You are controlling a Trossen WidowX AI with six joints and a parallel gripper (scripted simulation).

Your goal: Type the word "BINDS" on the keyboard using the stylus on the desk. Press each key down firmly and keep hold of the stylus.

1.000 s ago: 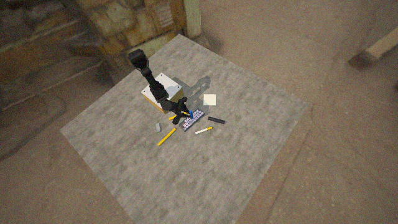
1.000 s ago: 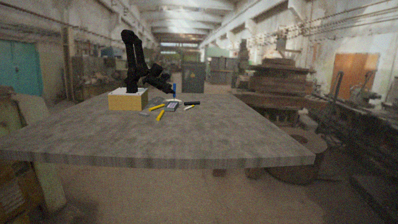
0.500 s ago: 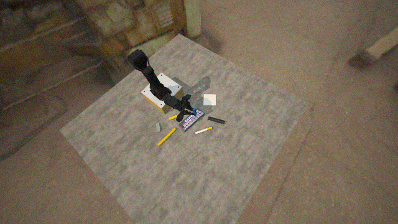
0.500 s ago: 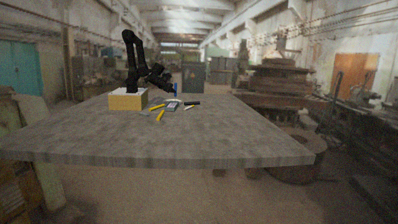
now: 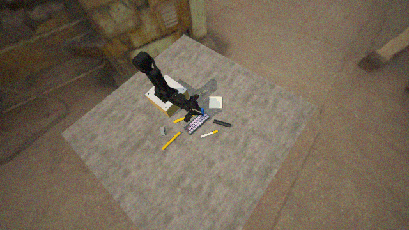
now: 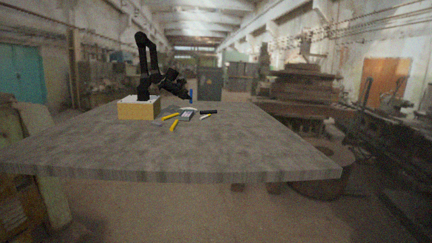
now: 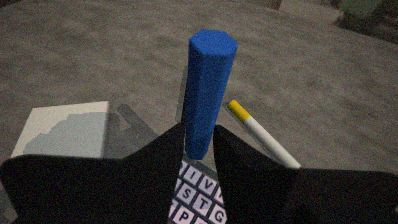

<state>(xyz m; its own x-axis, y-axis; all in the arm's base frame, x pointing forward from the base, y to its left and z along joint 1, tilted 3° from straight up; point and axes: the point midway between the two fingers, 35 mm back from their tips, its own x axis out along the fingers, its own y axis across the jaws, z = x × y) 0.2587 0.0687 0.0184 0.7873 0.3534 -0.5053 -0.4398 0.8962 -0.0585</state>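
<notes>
My gripper tip is now 100 mm short of the white-and-yellow stick, 100 mm above it and 40 mm to the left of it. Round my gripper tip: blue stylus: 20 mm below; then black rod: 120 mm ahead, 100 mm below, 60 mm to the left; then white sheet: 160 mm to the left, 110 mm below, 30 mm behind.
</notes>
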